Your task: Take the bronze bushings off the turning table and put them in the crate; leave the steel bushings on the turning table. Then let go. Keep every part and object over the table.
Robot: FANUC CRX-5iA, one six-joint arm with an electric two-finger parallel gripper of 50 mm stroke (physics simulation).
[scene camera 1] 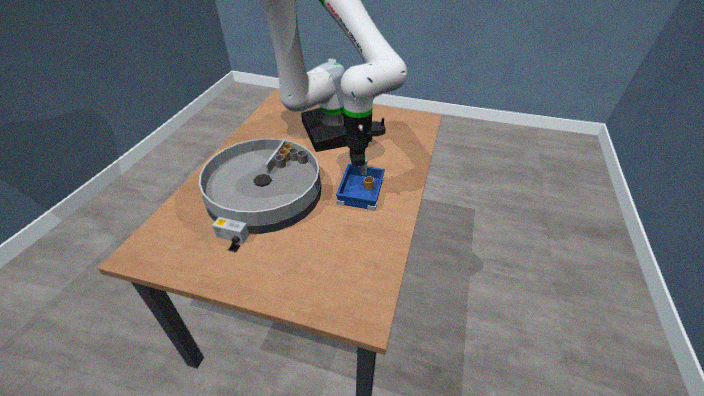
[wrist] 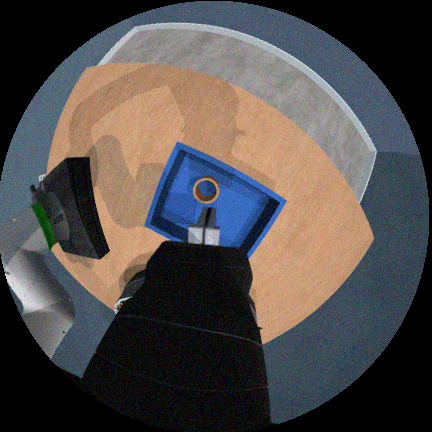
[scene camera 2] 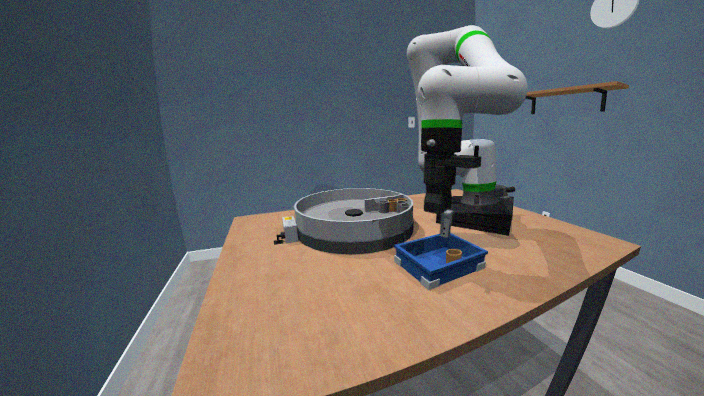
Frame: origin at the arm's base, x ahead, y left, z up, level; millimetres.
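Seen in the pictures: gripper, between the fingertips: (scene camera 1: 363, 173) (wrist: 209, 215) (scene camera 2: 444, 236); arm's base, origin of its link: (scene camera 1: 336, 118) (wrist: 58, 214) (scene camera 2: 479, 203).
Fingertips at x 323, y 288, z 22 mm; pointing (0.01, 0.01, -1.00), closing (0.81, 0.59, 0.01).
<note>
Offsets run from my fingertips to a thing's top centre. "spot": to the spot under its first point.
A bronze bushing {24 mm back, 15 mm left, 40 mm down} (scene camera 1: 369, 185) (scene camera 2: 453, 258) (wrist: 196, 195) stands upright inside the blue crate {6 mm ahead, 5 mm right, 36 mm down} (scene camera 1: 356, 201) (scene camera 2: 414, 269) (wrist: 162, 185). My gripper (scene camera 1: 364, 173) (scene camera 2: 445, 235) (wrist: 209, 215) is shut and empty, its fingertips together over the crate, close to that bushing and apart from it. On the turning table (scene camera 1: 260, 217) (scene camera 2: 345, 231), two bronze bushings, one of them the nearer bronze bushing {27 mm ahead, 333 mm right, 5 mm up} (scene camera 1: 284, 155) (scene camera 2: 393, 205), are bunched with steel bushings {64 mm ahead, 327 mm right, 5 mm up} (scene camera 1: 280, 161) {2 mm ahead, 265 mm right, 5 mm up} (scene camera 1: 302, 158) near the back right wall. They partly hide one another. My gripper body hides most of the turning table in the wrist view.
A straight divider {spot: 72 mm ahead, 341 mm right, 4 mm up} (scene camera 1: 274, 157) crosses part of the turning table beside the bunched bushings. A small grey box {405 mm ahead, 291 mm right, 28 mm down} (scene camera 1: 229, 229) (scene camera 2: 290, 231) is at the turning table's outer wall. The black robot base (scene camera 1: 325, 138) (scene camera 2: 480, 220) (wrist: 82, 210) stands behind the crate.
</note>
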